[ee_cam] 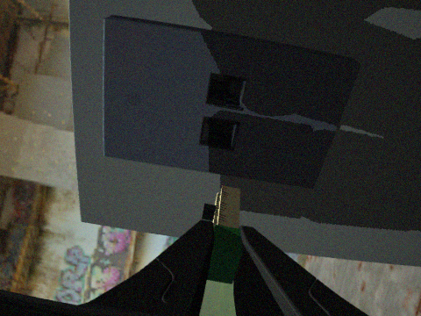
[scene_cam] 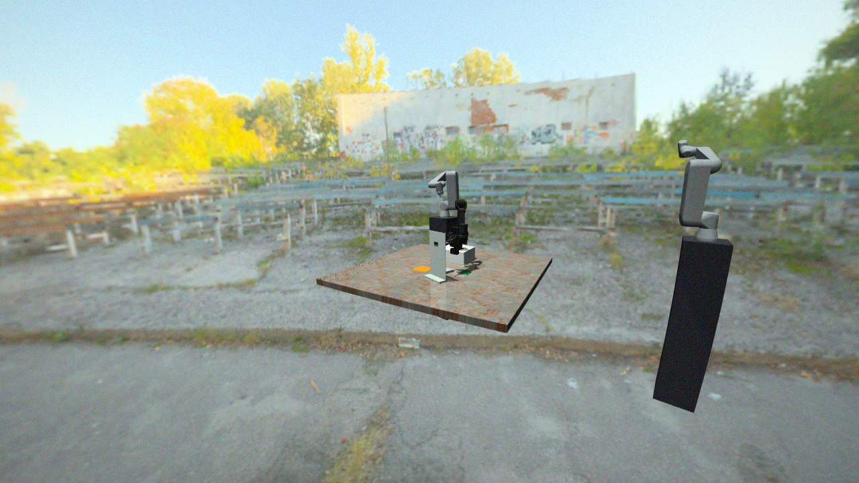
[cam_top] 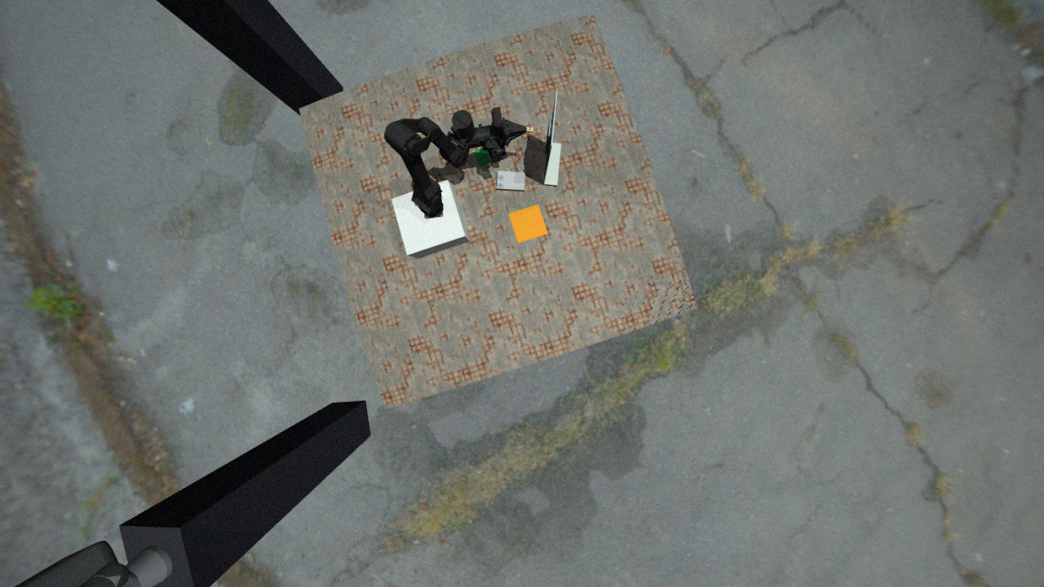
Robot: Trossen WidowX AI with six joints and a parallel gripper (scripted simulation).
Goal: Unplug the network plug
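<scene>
Right now the orange marked square is 250 mm to the right of my gripper tip, 230 mm below it and 20 mm behind it. The rest, counted from my gripper tip: upright panel: 90 mm below, 80 mm ahead, 20 mm to the right; green network plug: right at my gripper tip; grey block: 220 mm below, 70 mm to the right, 60 mm behind.
</scene>
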